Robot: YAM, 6 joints.
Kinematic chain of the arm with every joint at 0, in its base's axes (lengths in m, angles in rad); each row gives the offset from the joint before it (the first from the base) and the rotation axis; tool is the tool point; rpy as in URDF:
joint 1: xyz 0 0 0.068 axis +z
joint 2: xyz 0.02 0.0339 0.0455 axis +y
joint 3: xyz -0.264 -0.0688 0 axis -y
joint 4: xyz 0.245 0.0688 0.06 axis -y
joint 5: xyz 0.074 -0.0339 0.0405 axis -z
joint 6: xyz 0.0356 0 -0.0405 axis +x
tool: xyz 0 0 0 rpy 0 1.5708 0
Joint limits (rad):
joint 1: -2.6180..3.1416
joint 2: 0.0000..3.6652
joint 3: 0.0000..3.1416
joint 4: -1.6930..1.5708
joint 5: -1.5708..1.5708
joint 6: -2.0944..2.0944
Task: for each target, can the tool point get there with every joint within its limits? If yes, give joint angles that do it. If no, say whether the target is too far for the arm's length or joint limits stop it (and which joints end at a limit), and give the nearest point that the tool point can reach.
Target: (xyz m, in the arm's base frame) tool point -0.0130 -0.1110 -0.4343
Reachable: no: joint limits stop it (at a limit: joint 2) | nearest point -0.0158 -0.1346 -0.3622 | short by 0.076 m
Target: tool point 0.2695 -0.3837 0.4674
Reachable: yes | joints 2.1848 0.4342 2.3841 0.8432 -0.0231 -1.6071
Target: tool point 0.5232 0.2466 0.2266
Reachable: yes | joints 0.4057 2.6253 2.0915 1.1034 -0.6011 -0.3075
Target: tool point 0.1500 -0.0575 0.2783
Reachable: yes | joints -0.4564 0.6522 0.5692 -0.2511 -0.4194 1.0740
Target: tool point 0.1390 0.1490 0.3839
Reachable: yes | joints 0.7312 1.0633 1.2518 -0.8611 -0.5332 0.2796
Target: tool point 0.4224 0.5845 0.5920
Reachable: no: too far | nearest point 0.3145 0.4352 0.4663 | short by 0.223 m
